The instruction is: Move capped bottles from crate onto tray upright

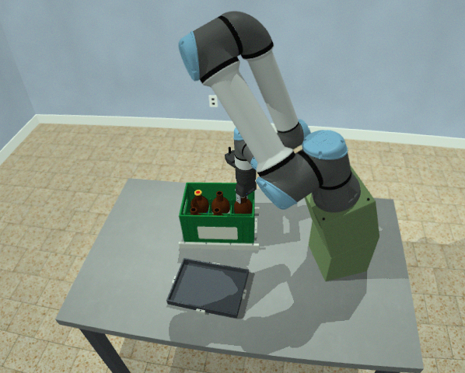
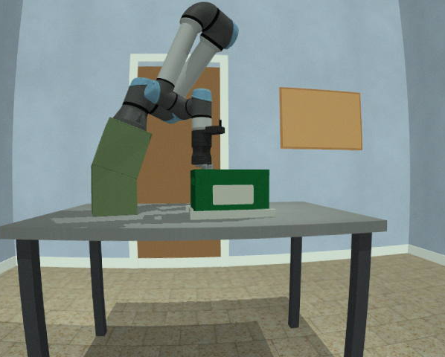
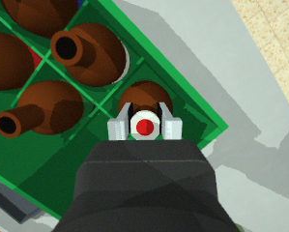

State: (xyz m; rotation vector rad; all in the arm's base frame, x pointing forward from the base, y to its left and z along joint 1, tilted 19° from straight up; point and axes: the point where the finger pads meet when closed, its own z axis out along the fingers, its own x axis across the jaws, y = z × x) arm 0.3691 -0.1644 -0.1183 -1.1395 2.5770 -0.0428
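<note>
Now: hand 8 cm short of the green crate, 6 cm above it and 5 cm to the right of it. From my hand the other things lie so: dark grey tray (33 cm to the left, 13 cm below, 9 cm ahead).
</note>
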